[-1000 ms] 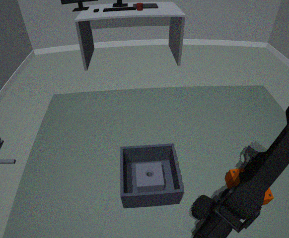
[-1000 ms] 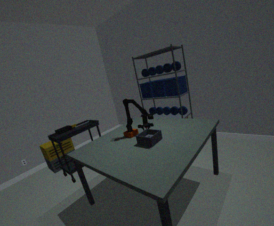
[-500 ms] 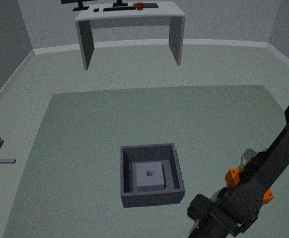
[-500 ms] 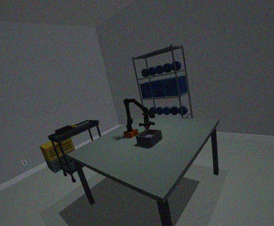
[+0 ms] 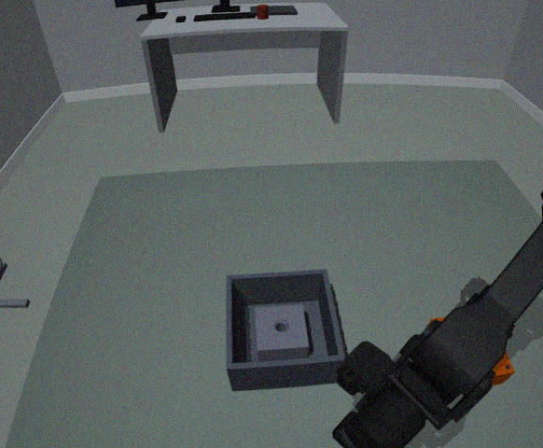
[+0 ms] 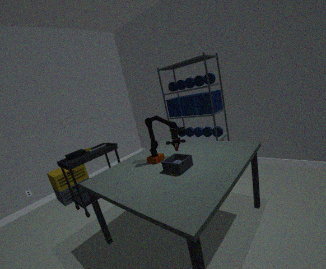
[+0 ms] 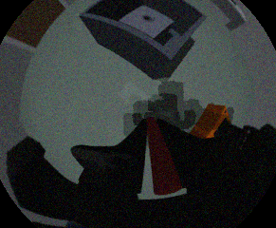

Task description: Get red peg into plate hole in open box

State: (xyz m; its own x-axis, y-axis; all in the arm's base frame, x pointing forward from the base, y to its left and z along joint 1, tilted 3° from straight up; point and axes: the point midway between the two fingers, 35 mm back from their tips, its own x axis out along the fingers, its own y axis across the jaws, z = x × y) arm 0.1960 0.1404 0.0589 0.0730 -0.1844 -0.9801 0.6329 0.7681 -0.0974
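Now: gripper tip 15 cm short of the light grey plate, 15 cm to the left of it and 4 cm above it. From my gripper tip the other things lie so: grey box: 15 cm ahead, 15 cm to the right, 6 cm below; red peg: 1 cm to the left, 3 cm above.
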